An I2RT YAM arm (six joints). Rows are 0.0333 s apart.
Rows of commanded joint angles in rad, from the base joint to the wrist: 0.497 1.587 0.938 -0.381 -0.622 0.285; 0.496 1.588 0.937 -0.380 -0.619 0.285; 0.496 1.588 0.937 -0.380 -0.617 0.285; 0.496 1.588 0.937 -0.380 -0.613 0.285; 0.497 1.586 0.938 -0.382 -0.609 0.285; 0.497 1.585 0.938 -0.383 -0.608 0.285; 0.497 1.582 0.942 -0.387 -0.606 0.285; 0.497 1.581 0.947 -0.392 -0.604 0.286; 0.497 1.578 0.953 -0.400 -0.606 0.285; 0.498 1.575 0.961 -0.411 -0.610 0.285; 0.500 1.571 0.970 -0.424 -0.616 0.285; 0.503 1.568 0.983 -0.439 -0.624 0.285; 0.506 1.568 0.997 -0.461 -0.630 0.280; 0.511 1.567 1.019 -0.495 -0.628 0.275; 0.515 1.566 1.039 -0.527 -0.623 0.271; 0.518 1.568 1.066 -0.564 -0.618 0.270; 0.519 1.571 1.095 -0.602 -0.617 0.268
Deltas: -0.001 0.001 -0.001 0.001 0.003 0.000; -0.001 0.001 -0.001 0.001 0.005 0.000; -0.001 0.001 -0.001 0.001 0.009 0.000; 0.000 -0.001 0.000 -0.001 0.013 0.000; 0.000 -0.002 0.000 -0.002 0.014 0.000; 0.000 -0.005 0.004 -0.006 0.016 0.000; 0.000 -0.006 0.009 -0.011 0.018 0.001; 0.000 -0.009 0.015 -0.019 0.016 0.000; 0.001 -0.012 0.023 -0.030 0.012 0.000; 0.003 -0.016 0.032 -0.043 0.006 0.000; 0.006 -0.019 0.045 -0.058 -0.002 0.000; 0.009 -0.019 0.059 -0.080 -0.008 -0.005; 0.014 -0.020 0.081 -0.114 -0.006 -0.010; 0.018 -0.021 0.101 -0.146 -0.001 -0.014; 0.021 -0.019 0.128 -0.183 0.004 -0.015; 0.022 -0.016 0.157 -0.221 0.005 -0.017
